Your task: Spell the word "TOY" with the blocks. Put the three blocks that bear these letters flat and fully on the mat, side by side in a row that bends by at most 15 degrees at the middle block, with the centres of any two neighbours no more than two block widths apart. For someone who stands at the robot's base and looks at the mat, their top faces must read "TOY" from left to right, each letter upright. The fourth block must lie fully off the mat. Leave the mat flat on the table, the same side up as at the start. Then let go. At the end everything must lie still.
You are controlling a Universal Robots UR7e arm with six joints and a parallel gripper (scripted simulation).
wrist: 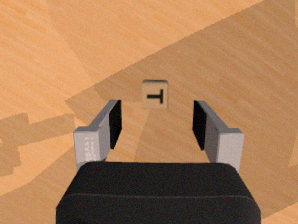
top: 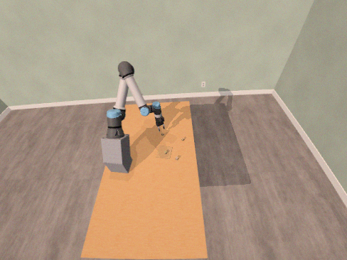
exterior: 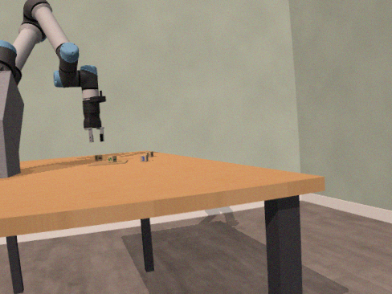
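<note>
Right now the T block is 90 mm below my hand. From my hand the other things lie so: O block: 80 mm ahead, 240 mm to the right, 90 mm below; then Y block: 200 mm ahead, 290 mm to the right, 90 mm below; then tan mat: 60 mm ahead, 220 mm to the right, 100 mm below.
</note>
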